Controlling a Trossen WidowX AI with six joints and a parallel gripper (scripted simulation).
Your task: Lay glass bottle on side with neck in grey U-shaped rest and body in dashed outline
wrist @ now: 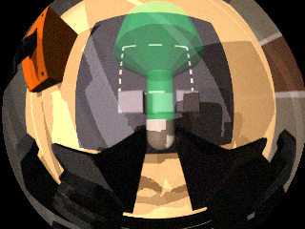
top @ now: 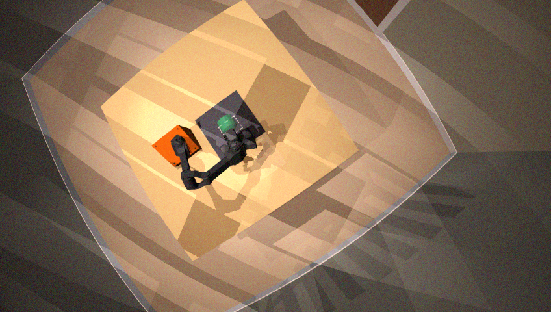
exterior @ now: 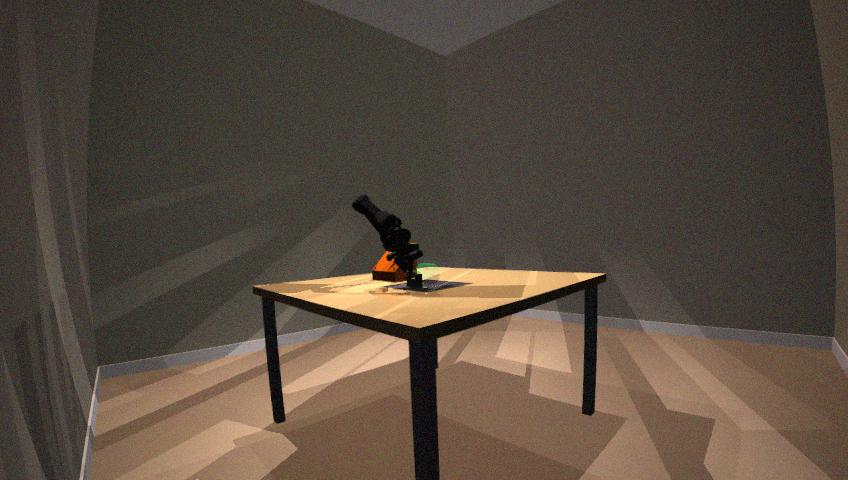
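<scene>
Now: gripper tip 1 cm short of the green glass bottle and 5 cm to the right of it. The rest, counted from my gripper tip: dark grey mat (1 cm ahead, 11 cm to the left, 6 cm below).
</scene>
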